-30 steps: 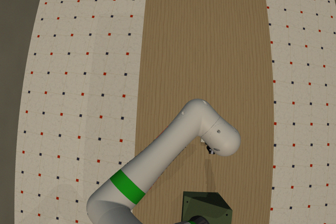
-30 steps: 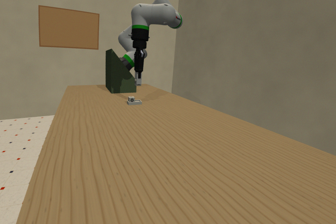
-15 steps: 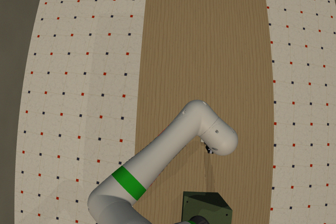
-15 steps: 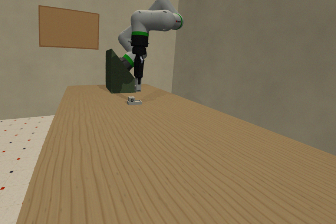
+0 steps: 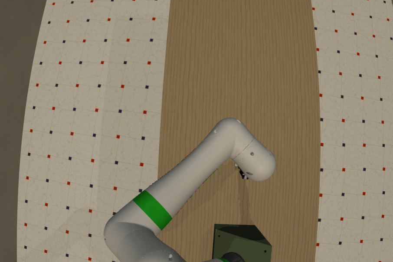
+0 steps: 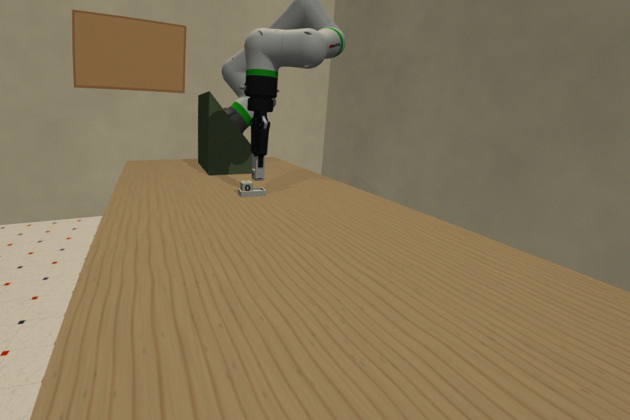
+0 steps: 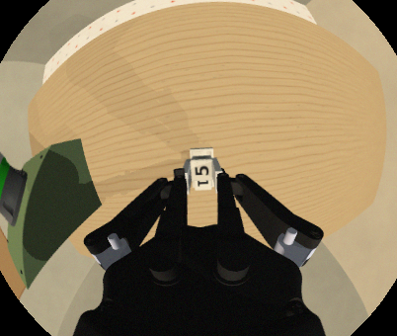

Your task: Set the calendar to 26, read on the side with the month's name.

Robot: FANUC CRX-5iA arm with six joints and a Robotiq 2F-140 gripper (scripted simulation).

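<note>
Right now the calendar tray is 8 cm below my hand and 2 cm to the right of it.
</note>
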